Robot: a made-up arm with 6 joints.
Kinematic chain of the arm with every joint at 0, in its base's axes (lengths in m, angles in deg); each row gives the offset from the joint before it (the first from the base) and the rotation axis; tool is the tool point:
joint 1: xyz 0 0 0.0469 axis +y
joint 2: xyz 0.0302 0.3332 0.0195 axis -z
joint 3: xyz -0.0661 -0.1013 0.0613 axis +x
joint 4: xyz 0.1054 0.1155 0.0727 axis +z
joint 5: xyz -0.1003 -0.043 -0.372 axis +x
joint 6: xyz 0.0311 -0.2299 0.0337 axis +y
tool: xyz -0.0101 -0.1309 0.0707
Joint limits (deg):
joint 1: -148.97..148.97
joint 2: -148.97..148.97
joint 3: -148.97..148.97
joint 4: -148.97..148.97
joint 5: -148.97..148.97
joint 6: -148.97..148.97
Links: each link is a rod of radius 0.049 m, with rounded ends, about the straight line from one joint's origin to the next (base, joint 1, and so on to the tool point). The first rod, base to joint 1, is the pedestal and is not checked.
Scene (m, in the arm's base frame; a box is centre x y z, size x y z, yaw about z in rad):
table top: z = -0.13
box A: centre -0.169 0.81 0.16 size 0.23 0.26 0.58 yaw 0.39
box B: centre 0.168 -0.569 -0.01 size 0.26 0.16 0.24 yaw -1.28
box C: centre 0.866 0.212 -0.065 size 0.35 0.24 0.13 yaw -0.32
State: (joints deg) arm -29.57 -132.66 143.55 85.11 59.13 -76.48
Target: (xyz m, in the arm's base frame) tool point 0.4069 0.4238 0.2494
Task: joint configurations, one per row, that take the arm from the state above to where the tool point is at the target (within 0.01 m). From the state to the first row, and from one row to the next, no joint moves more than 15 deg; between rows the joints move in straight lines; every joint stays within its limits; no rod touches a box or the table.
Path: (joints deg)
1: -30.29 -118.96 144.63 93.93 58.35 -76.68
2: -31.01 -105.26 145.72 102.75 57.58 -76.89
3: -31.73 -91.56 146.80 111.57 56.80 -77.09
4: -32.45 -77.86 147.89 120.40 56.02 -77.30
5: -33.16 -64.16 148.97 129.22 55.25 -77.50
6: -28.50 -59.39 148.97 125.85 40.41 -73.86
7: -23.83 -54.62 148.97 122.49 25.57 -70.22
8: -19.17 -49.86 148.97 119.12 10.73 -66.58
9: -14.50 -45.09 148.97 115.75 -4.10 -62.94
10: -9.83 -40.33 148.97 112.39 -18.94 -59.31
11: -5.17 -35.56 148.97 109.02 -33.78 -55.67

